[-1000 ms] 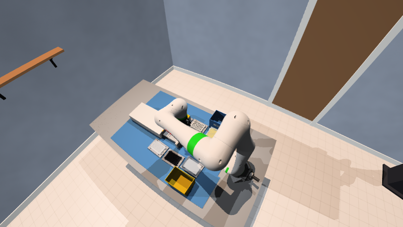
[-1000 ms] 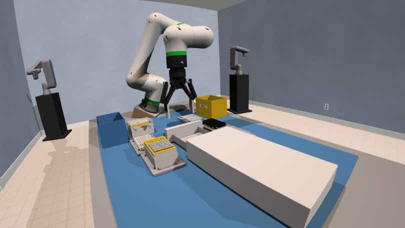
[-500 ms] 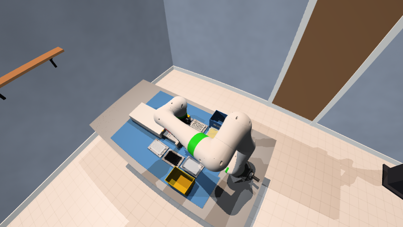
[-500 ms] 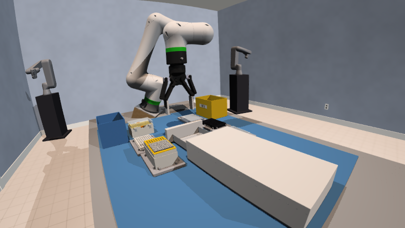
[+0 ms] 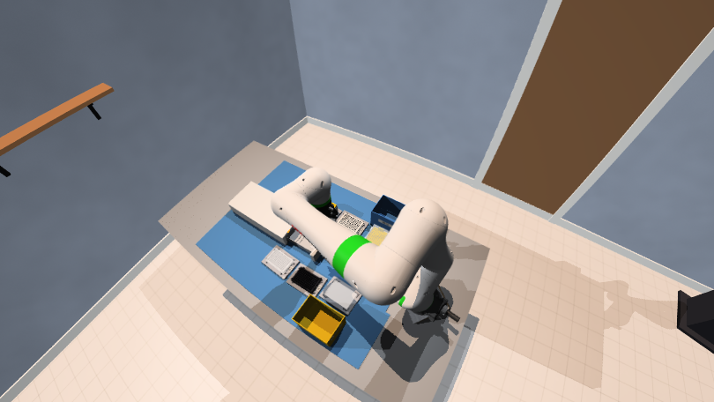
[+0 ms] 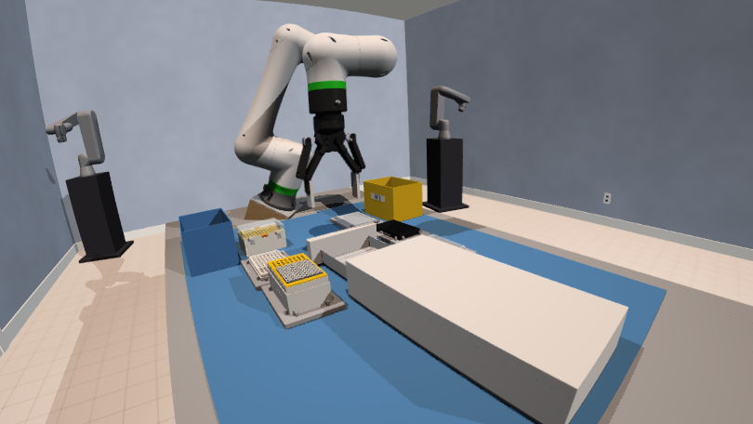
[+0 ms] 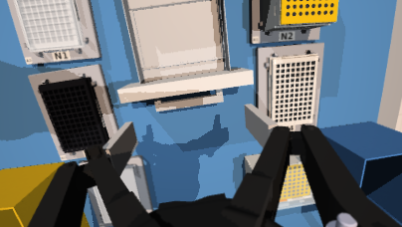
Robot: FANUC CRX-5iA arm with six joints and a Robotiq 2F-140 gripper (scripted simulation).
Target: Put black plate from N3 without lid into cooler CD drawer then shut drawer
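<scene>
The black plate lies 19 cm to the left of my hand, 14 cm below it and 5 cm behind it. Also, from my hand: nest N3: 19 cm to the left, 15 cm below, 5 cm behind; then drawer: 14 cm ahead, 13 cm below, 4 cm to the left; then yellow-topped tip box: 19 cm ahead, 14 cm to the right, 10 cm below.
</scene>
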